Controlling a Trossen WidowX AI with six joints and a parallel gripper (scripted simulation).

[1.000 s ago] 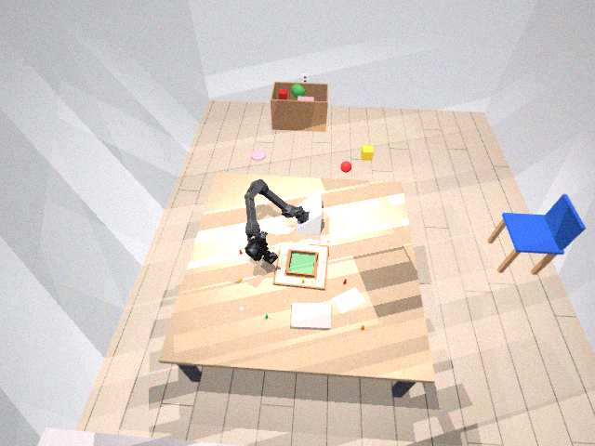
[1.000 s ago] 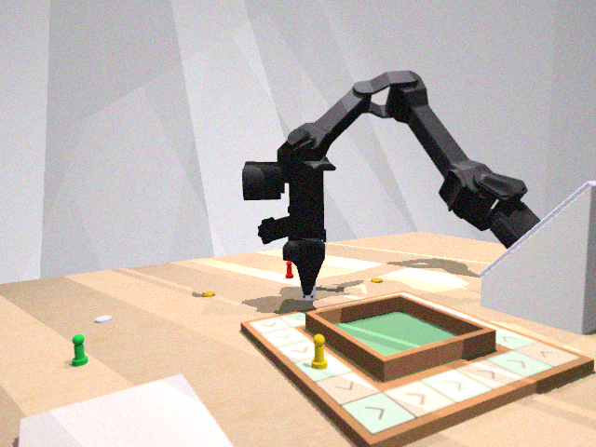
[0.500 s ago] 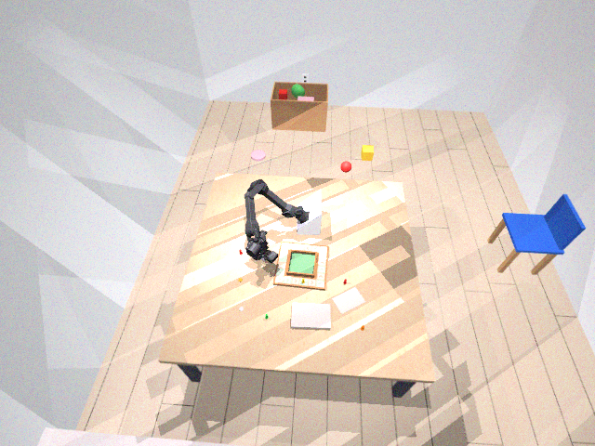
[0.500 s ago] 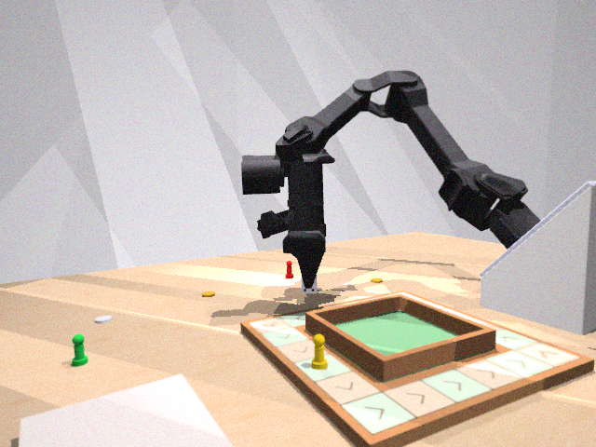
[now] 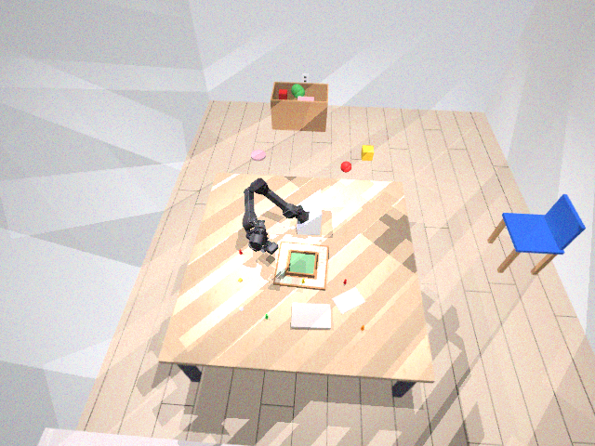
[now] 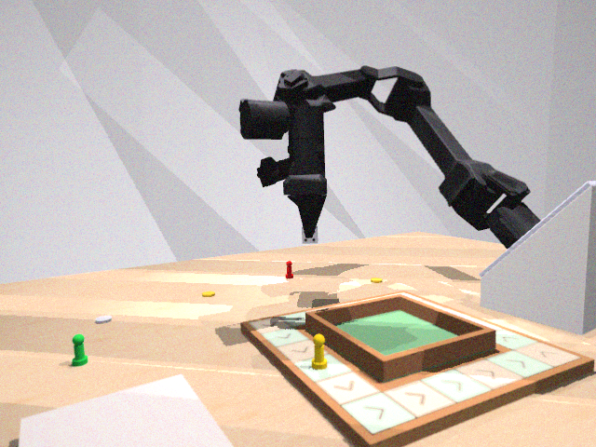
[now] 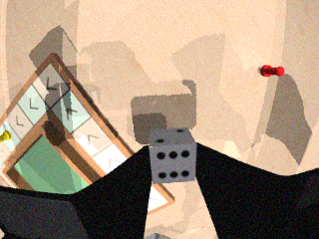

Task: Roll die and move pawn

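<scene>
Right now my gripper tip is 120 mm short of the yellow pawn, 230 mm to the right of it and 80 mm above it. From my gripper tip the other things lie so: white die (right at my gripper tip); green pawn (340 mm ahead, 70 mm to the left, 90 mm below); green dice tray (10 mm ahead, 220 mm to the left, 100 mm below).
</scene>
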